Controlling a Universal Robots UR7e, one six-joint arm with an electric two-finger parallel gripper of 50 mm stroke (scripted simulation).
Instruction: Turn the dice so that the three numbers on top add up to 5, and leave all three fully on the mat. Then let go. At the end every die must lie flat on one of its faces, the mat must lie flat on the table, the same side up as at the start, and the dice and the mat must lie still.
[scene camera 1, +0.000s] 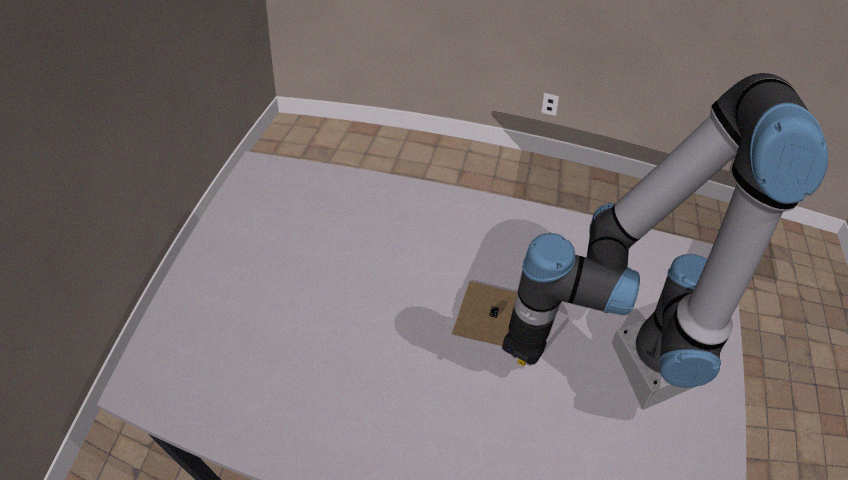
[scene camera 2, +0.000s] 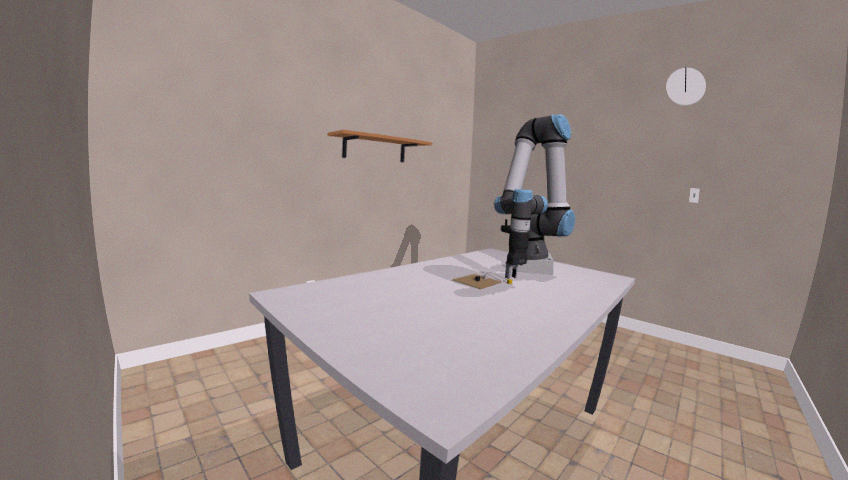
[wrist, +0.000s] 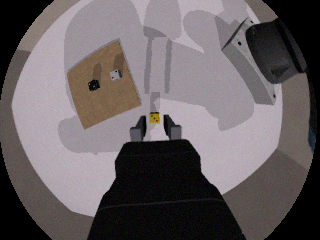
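My gripper (scene camera 1: 523, 357) is in sight, and I also see my gripper in scene camera 2 (scene camera 2: 510, 277) and in the wrist view (wrist: 154, 121). There is a mat (scene camera 1: 473, 321) too, and I find the mat again in the wrist view (wrist: 112, 98).
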